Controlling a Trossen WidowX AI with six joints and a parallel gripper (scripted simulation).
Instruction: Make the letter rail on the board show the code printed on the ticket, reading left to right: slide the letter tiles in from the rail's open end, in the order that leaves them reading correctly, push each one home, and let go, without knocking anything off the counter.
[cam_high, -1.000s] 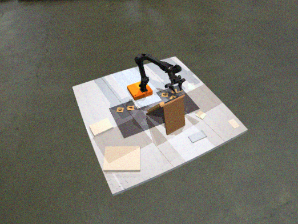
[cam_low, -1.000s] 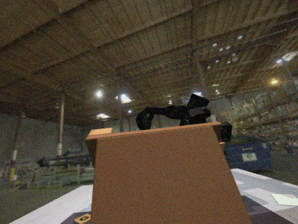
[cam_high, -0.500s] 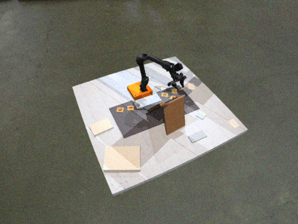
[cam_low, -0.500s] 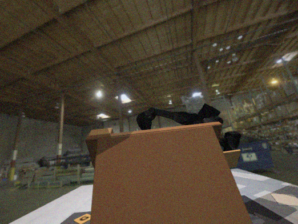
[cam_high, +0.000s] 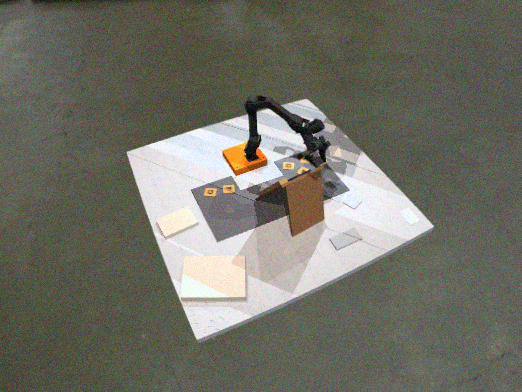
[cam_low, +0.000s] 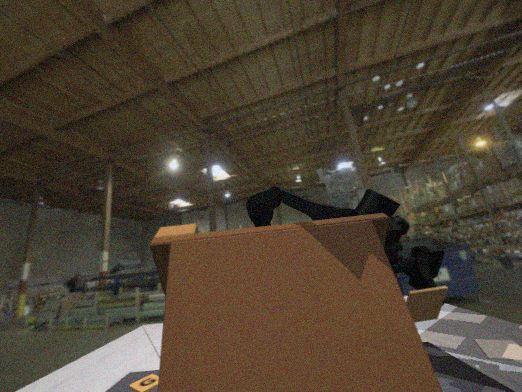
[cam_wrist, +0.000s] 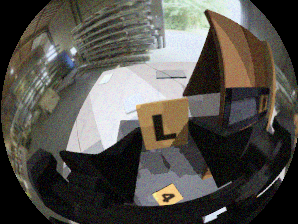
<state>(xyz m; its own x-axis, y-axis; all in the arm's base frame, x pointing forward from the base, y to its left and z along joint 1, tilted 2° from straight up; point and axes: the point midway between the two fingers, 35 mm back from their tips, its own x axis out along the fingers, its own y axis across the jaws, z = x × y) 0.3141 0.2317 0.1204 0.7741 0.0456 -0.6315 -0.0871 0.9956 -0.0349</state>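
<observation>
Right now my gripper tip is 40 mm past the white ticket, 190 mm to the left of it and 80 mm above it. Also, from my gripper tip: dark mat: 130 mm behind, 240 mm to the right, 160 mm below; then grey plate: 360 mm ahead, 70 mm to the right, 160 mm below.
</observation>
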